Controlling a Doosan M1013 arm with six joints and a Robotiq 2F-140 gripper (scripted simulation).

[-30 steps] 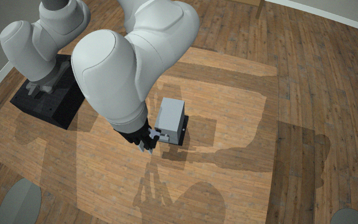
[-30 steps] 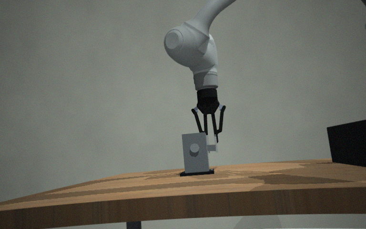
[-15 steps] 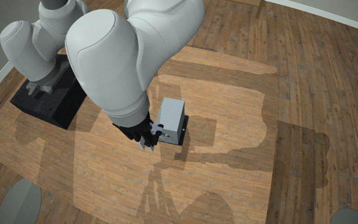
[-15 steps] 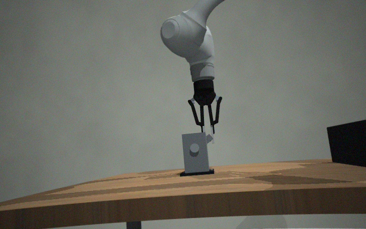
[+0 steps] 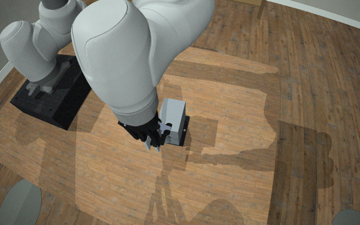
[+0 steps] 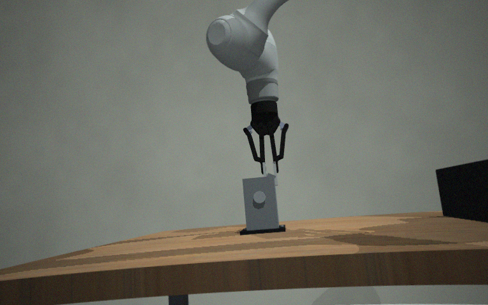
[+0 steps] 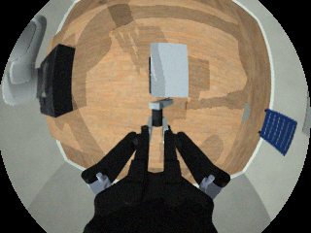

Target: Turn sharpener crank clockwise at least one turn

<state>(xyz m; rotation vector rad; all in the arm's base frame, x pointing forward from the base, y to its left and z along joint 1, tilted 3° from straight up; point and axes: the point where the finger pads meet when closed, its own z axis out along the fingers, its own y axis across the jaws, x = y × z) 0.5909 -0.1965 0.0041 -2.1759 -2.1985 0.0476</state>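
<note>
Now: the black crank knob 20 mm to the left of my hand and 20 mm below it. The rest, counted from my hand: crank 20 mm to the left, 20 mm below.
</note>
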